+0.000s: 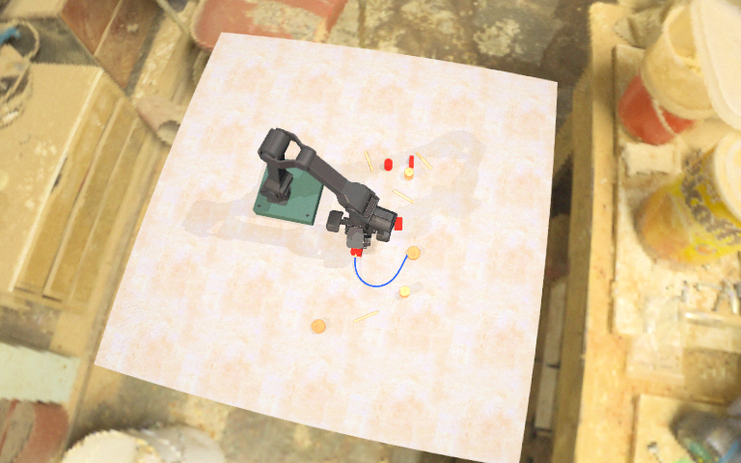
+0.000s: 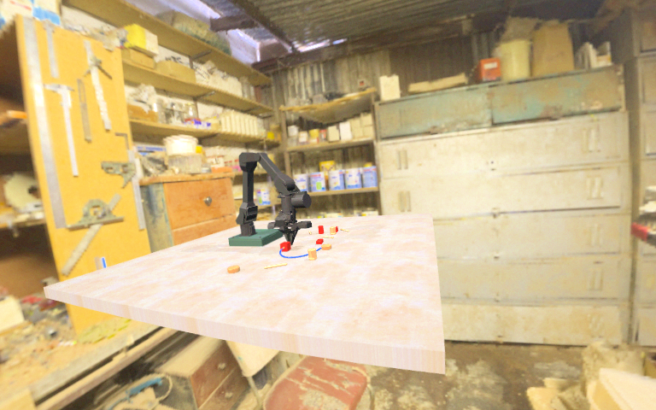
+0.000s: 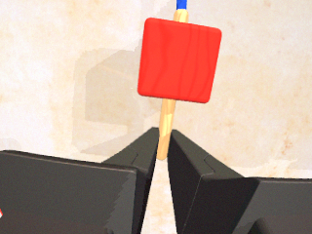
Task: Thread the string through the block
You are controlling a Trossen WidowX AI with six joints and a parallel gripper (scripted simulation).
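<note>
Right now my gripper tip is 4 cm to the left of the red block and 1 cm below it. Round my gripper tip: red piece (10 cm ahead, 7 cm to the left); then round wooden button (17 cm ahead, 1 cm to the right); then thin wooden stick (4 cm to the right, 1 cm above).
</note>
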